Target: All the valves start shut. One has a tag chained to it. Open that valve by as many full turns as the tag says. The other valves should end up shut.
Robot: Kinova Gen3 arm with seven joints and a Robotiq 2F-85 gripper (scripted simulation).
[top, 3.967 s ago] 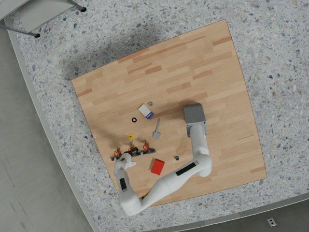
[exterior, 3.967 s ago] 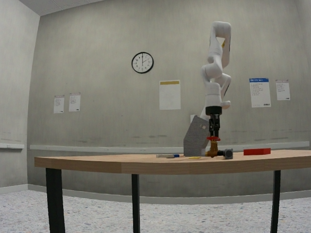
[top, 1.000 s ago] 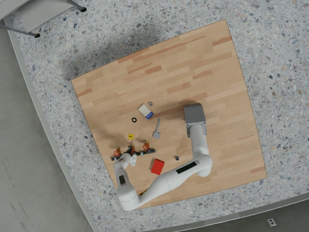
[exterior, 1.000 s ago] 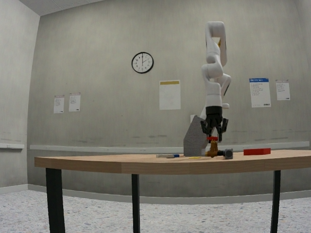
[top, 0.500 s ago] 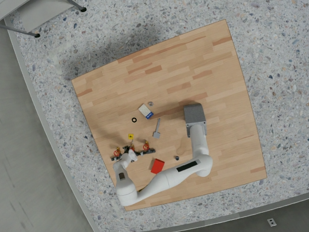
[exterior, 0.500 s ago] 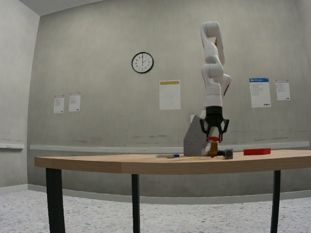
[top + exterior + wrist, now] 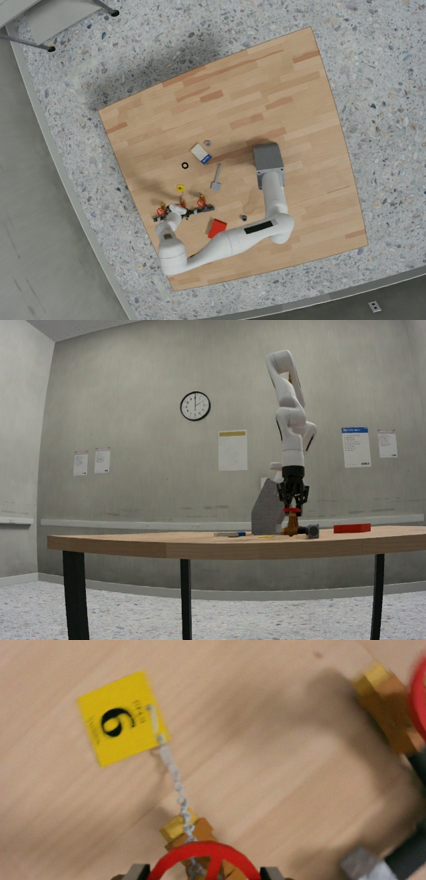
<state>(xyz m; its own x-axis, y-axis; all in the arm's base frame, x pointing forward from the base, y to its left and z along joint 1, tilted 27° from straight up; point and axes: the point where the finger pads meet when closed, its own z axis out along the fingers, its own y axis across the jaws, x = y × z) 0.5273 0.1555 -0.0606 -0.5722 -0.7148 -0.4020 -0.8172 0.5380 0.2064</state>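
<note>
Right now my hand is 90 mm to the left of the yellow tag, 80 mm above it and 10 mm past it. Round my hand: red block 200 mm to the left, 160 mm behind, 70 mm below; grey scraper 230 mm behind, 100 mm to the right, 80 mm below; blue box 270 mm to the right, 170 mm behind, 70 mm below.
</note>
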